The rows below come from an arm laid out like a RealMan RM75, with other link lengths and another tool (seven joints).
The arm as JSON. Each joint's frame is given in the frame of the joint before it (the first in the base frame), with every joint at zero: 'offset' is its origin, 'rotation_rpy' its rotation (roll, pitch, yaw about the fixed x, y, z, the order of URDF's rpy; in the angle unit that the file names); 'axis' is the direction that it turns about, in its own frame. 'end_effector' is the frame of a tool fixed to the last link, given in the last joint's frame.
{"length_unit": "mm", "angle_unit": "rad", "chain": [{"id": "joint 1", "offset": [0.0, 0.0, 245.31], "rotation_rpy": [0.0, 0.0, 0.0], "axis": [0.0, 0.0, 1.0]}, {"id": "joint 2", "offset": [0.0, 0.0, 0.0], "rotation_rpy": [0.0, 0.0, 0.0], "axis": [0.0, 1.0, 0.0]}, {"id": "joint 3", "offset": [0.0, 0.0, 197.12], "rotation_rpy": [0.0, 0.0, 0.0], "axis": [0.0, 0.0, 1.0]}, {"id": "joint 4", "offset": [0.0, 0.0, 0.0], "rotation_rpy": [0.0, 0.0, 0.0], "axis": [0.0, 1.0, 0.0]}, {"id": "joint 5", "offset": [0.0, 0.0, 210.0], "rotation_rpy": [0.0, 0.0, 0.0], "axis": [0.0, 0.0, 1.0]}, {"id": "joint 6", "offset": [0.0, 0.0, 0.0], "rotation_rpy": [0.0, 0.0, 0.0], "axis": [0.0, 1.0, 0.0]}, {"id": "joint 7", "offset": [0.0, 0.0, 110.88], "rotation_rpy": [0.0, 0.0, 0.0], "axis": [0.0, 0.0, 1.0]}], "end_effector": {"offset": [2.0, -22.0, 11.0], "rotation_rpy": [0.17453, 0.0, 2.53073]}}
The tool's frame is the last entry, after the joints.
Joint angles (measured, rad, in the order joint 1, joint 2, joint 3, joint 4, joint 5, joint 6, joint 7), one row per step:
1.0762 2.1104 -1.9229 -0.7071 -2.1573 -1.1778 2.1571
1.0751 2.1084 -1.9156 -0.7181 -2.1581 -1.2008 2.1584
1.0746 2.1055 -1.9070 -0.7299 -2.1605 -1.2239 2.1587
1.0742 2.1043 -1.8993 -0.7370 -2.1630 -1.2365 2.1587
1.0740 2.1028 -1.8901 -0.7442 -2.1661 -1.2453 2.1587
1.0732 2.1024 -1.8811 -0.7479 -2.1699 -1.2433 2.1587
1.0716 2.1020 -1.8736 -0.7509 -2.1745 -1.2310 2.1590
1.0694 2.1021 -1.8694 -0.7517 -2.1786 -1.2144 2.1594
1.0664 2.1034 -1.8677 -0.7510 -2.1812 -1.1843 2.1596
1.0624 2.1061 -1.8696 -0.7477 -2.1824 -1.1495 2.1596
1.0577 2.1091 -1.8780 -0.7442 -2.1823 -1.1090 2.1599
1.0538 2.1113 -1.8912 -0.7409 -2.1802 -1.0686 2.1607
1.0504 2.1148 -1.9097 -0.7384 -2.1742 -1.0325 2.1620
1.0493 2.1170 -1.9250 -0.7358 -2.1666 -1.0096 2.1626
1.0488 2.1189 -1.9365 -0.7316 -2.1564 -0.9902 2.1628
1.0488 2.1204 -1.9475 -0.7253 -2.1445 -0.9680 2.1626
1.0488 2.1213 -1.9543 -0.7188 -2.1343 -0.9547 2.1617
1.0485 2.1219 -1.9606 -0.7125 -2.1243 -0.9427 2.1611
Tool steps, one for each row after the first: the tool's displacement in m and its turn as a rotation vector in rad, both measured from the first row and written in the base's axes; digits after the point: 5 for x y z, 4 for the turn. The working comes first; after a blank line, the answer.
Tool pose at each row, in the base's axes (x y z in m, rotation vector in rad; the steps are taken from these numbers as rounded here):
0.07663 0.32816 -0.08740 -0.7396 2.5234 -0.4350
0.07525 0.32685 -0.08587 -0.7376 2.5229 -0.4535
0.07359 0.32605 -0.08382 -0.7379 2.5209 -0.4696
0.07234 0.32585 -0.08251 -0.7382 2.5218 -0.4765
0.07072 0.32634 -0.08100 -0.7396 2.5247 -0.4770
0.06945 0.32767 -0.08000 -0.7405 2.5313 -0.4665
0.06815 0.32991 -0.07924 -0.7438 2.5400 -0.4440
0.06752 0.33210 -0.07896 -0.7466 2.5477 -0.4197
0.06654 0.33495 -0.07947 -0.7530 2.5597 -0.3823
0.06622 0.33739 -0.08078 -0.7588 2.5714 -0.3442
0.06611 0.33951 -0.08276 -0.7681 2.5804 -0.3035
0.06598 0.34124 -0.08490 -0.7797 2.5859 -0.2653
0.06563 0.34134 -0.08804 -0.7930 2.5897 -0.2379
0.06534 0.34086 -0.09050 -0.8024 2.5919 -0.2240
0.06520 0.34047 -0.09258 -0.8064 2.5981 -0.2130
0.06524 0.34054 -0.09449 -0.8084 2.6060 -0.1987
0.06590 0.34049 -0.09574 -0.8058 2.6127 -0.1920
0.06675 0.34046 -0.09681 -0.8018 2.6192 -0.1861

-0.00138 -0.00131 0.00153 -0.0126 -0.0023 -0.0047
-0.00304 -0.00211 0.00358 -0.0239 -0.0050 -0.0070
-0.00429 -0.00231 0.00489 -0.0289 -0.0045 -0.0085
-0.00591 -0.00182 0.00640 -0.0299 -0.0014 -0.0086
-0.00718 -0.00049 0.00740 -0.0233 0.0055 -0.0081
-0.00848 0.00175 0.00816 -0.0090 0.0160 -0.0045
-0.00911 0.00394 0.00844 0.0066 0.0256 -0.0005
-0.01009 0.00679 0.00793 0.0300 0.0417 0.0068
-0.01041 0.00923 0.00662 0.0539 0.0577 0.0138
-0.01052 0.01135 0.00464 0.0788 0.0732 0.0242
-0.01065 0.01308 0.00250 0.1017 0.0864 0.0367
-0.01100 0.01318 -0.00064 0.1167 0.0977 0.0487
-0.01129 0.01270 -0.00310 0.1236 0.1047 0.0563
-0.01143 0.01231 -0.00518 0.1293 0.1132 0.0587
-0.01139 0.01238 -0.00709 0.1374 0.1230 0.0598
-0.01073 0.01233 -0.00834 0.1416 0.1291 0.0572
-0.00988 0.01230 -0.00941 0.1457 0.1345 0.0536

